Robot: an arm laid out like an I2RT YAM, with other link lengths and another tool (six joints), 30 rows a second.
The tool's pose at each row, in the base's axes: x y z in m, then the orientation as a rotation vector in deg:
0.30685, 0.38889, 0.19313, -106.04, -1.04, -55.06
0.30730, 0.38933, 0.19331, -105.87, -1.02, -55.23
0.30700, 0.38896, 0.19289, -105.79, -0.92, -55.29
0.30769, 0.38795, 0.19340, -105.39, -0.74, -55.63
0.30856, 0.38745, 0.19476, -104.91, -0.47, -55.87
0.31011, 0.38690, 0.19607, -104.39, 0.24, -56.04
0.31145, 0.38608, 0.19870, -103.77, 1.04, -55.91
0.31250, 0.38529, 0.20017, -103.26, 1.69, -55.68
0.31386, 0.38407, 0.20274, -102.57, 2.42, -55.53
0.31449, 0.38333, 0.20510, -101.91, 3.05, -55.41
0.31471, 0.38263, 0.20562, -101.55, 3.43, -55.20
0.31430, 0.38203, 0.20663, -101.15, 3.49, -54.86
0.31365, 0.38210, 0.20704, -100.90, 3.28, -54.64
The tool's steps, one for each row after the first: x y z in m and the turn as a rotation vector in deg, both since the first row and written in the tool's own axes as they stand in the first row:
0.00025, -0.00017, 0.00058, 0.10, 0.17, -0.04
-0.00007, 0.00021, 0.00019, 0.12, 0.28, 0.01
0.00111, 0.00060, -0.00027, 0.33, 0.70, 0.03
0.00274, 0.00016, -0.00038, 0.60, 1.13, 0.18
0.00482, 0.00007, -0.00010, 0.78, 1.71, 0.66
0.00768, -0.00099, -0.00039, 1.09, 2.18, 1.39
0.00961, -0.00129, -0.00063, 1.37, 2.48, 2.04
0.01260, -0.00210, -0.00121, 1.76, 2.93, 2.75
0.01478, -0.00329, -0.00182, 2.15, 3.35, 3.37
0.01552, -0.00325, -0.00233, 2.38, 3.50, 3.81
0.01610, -0.00390, -0.00322, 2.79, 3.45, 4.13
0.01588, -0.00451, -0.00363, 3.14, 3.31, 4.18

